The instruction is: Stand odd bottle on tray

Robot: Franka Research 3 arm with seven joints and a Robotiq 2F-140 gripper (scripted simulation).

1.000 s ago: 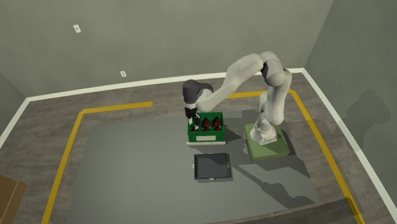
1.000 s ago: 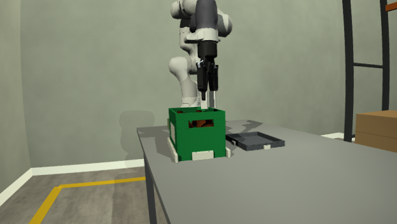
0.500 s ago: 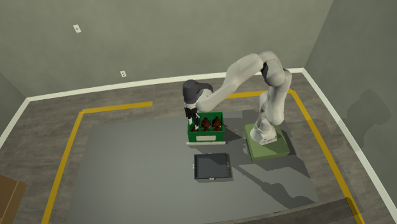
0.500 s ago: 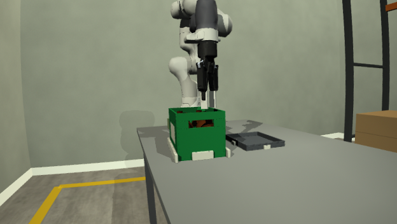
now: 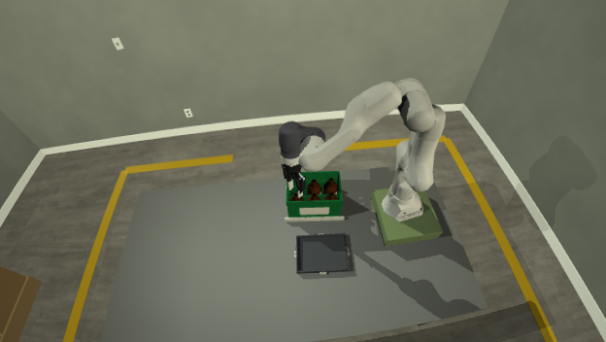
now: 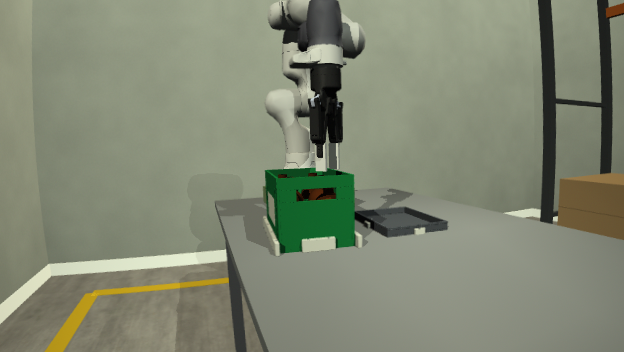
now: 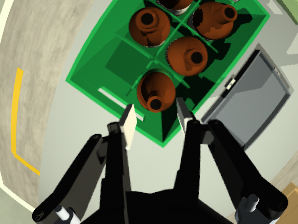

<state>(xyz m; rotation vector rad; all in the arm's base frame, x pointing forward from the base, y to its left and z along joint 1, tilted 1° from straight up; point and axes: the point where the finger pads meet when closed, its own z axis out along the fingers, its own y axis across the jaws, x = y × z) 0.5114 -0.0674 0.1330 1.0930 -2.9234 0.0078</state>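
Now: the green crate 9 cm behind my hand, 4 cm to the right of it and 13 cm below it. The rest, counted from my hand: dark grey tray: 10 cm behind, 26 cm to the left, 20 cm below.
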